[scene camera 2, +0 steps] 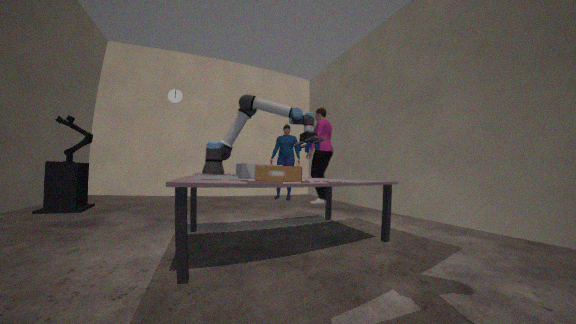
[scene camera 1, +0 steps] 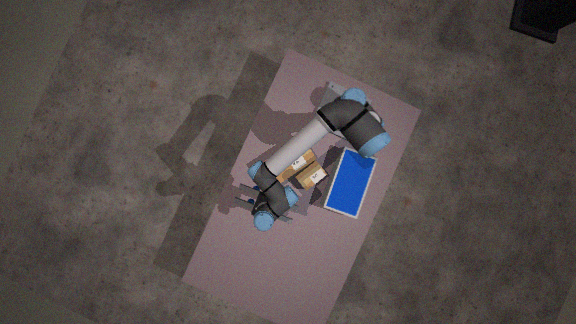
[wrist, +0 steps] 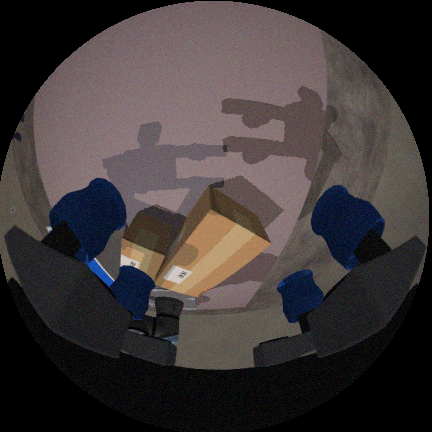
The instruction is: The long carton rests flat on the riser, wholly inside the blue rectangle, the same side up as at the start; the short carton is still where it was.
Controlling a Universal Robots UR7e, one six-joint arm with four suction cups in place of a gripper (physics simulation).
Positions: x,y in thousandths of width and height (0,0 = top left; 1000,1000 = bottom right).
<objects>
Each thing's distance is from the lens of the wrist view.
suction head (wrist: 219,492): 7 cm
long carton (wrist: 506,547): 25 cm
riser with blue rectangle (wrist: 244,615): 44 cm
The marked spots on the long carton and the suction head are 22 cm apart.
</objects>
